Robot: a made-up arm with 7 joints.
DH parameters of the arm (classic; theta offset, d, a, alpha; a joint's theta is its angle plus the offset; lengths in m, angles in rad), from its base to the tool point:
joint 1: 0 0.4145 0 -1.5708
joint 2: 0 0 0 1.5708
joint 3: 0 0.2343 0.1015 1.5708
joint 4: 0 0 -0.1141 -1.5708
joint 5: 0 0.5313 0 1.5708
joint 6: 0 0 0.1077 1.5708
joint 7: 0 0 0 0
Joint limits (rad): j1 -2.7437..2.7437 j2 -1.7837..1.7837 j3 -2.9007..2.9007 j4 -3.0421..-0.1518 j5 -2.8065..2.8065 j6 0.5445..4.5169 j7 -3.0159..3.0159
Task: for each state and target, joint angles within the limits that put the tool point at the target. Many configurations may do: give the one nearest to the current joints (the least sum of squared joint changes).
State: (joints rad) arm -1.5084 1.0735 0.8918 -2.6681 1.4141 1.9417 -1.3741
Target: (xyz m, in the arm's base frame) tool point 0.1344 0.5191 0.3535
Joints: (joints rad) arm -0.9042 1.6012 1.4527 -2.7886 1.4032 1.7609 -1.3741
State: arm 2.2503 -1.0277 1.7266 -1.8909 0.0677 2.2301 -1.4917
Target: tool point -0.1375 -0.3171 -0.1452
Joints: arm 2.3686 -1.1727 2.6194 -2.4003 -0.0186 2.1845 -1.4917
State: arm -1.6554 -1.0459 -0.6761 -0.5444 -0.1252 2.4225 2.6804
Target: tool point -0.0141 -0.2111 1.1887
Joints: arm -1.4655 -0.7399 -0.0962 -1.5942 -0.2918 2.7741 2.6804
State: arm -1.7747 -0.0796 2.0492 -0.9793 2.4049 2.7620 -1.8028
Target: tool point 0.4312 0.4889 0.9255
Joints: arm -1.5286 -0.3019 2.2681 -0.9118 2.4125 2.6189 -1.8028
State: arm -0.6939 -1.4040 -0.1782 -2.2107 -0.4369 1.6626 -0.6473
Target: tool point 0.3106 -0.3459 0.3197
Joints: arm -0.6909 -0.7796 -0.2420 -3.0421 -0.4313 1.4759 -0.6473
